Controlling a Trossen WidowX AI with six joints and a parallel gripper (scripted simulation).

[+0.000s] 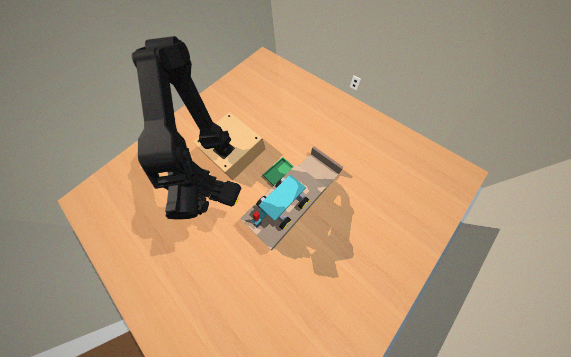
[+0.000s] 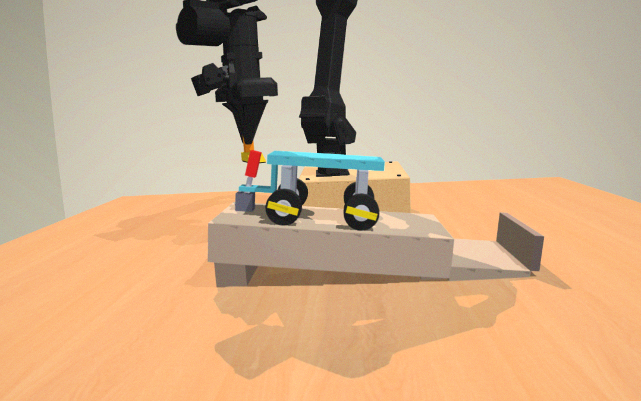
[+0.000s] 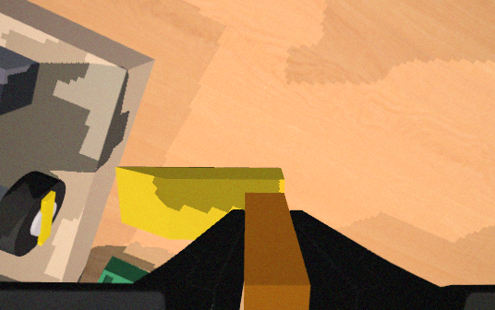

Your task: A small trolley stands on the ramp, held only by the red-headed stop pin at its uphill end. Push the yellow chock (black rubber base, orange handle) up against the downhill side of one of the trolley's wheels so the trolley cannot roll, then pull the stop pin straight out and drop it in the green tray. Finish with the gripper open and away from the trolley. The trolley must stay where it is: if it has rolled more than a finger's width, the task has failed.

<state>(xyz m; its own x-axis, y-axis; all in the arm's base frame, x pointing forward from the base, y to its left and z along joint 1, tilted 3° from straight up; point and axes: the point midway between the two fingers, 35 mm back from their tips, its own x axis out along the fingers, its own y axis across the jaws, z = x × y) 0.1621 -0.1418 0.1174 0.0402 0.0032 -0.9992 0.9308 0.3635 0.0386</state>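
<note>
Now: the yellow chock 20 mm ahead of my gripper tip, 10 mm to the left of it and 10 mm below it. Round my gripper tip: red-headed stop pin: 140 mm ahead, 40 mm below, 20 mm to the left; then ramp: 160 mm ahead, 130 mm to the left, 120 mm below; then trolley: 160 mm ahead, 120 mm to the left, 60 mm below.
</note>
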